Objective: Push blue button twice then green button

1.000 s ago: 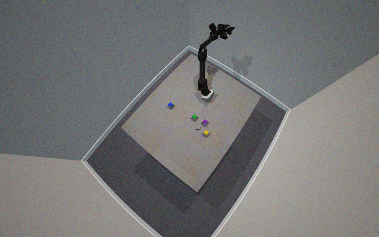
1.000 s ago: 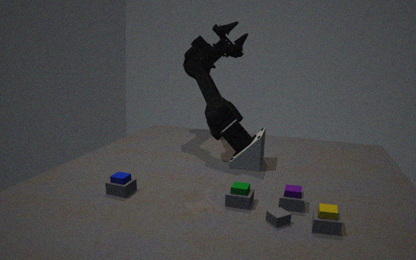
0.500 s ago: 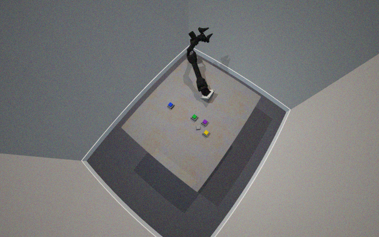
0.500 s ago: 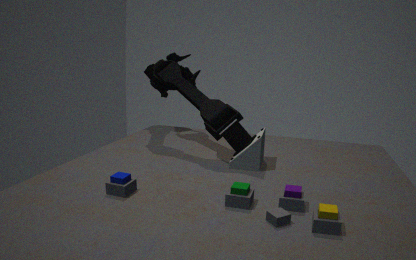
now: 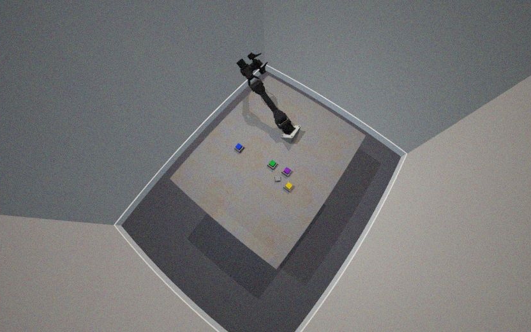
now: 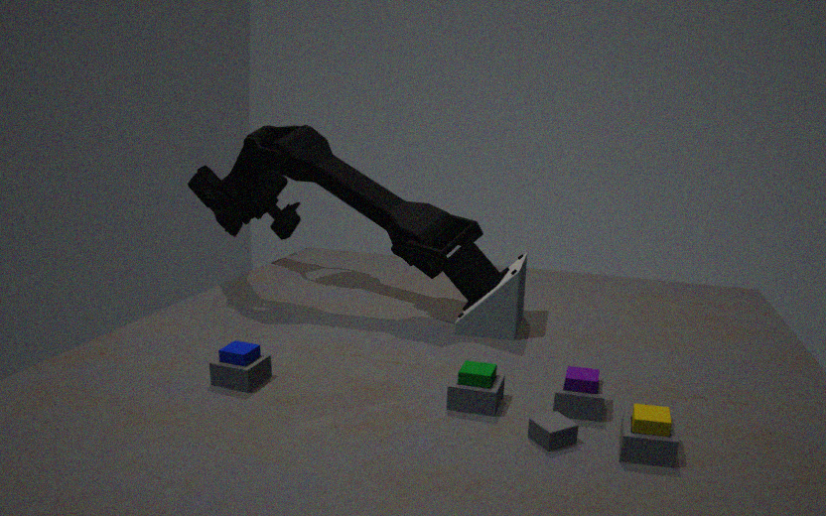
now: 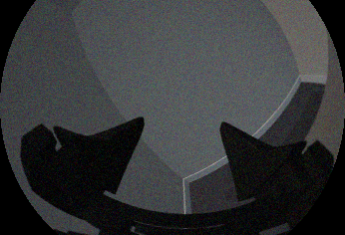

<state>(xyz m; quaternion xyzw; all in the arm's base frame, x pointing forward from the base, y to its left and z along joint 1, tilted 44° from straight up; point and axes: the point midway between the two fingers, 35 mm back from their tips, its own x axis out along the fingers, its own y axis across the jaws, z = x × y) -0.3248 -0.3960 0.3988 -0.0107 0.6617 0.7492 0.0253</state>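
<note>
My gripper tip is 660 mm short of the blue button, 380 mm to the right of it and 80 mm above it. Also, from my gripper tip: green button: 620 mm to the left, 600 mm ahead, 80 mm below; purple button: 720 mm to the left, 580 mm ahead, 80 mm below; small grey block: 710 mm to the left, 650 mm ahead, 100 mm below.
</note>
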